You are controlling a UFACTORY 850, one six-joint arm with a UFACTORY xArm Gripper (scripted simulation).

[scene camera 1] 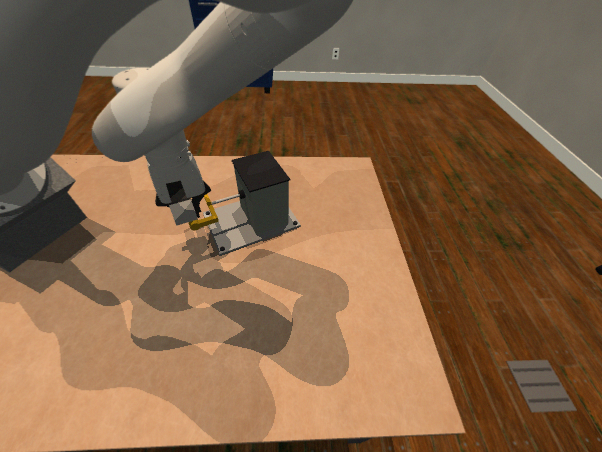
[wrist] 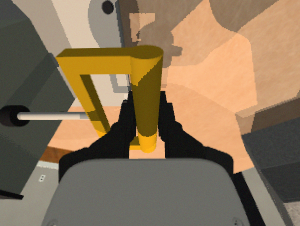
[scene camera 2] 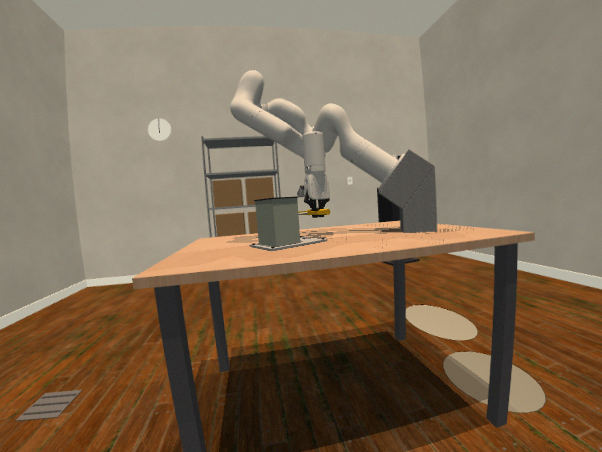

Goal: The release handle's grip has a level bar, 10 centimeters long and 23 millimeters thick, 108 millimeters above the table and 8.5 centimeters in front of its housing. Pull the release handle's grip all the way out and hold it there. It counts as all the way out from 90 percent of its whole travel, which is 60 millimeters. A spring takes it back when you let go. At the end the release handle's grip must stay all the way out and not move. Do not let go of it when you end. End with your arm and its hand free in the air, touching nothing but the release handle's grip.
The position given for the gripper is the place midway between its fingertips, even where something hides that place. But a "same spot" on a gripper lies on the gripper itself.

gripper: scene camera 1; wrist; scene camera 2 318,217
same spot on gripper: [scene camera 1: 195,200] = [wrist: 118,139]
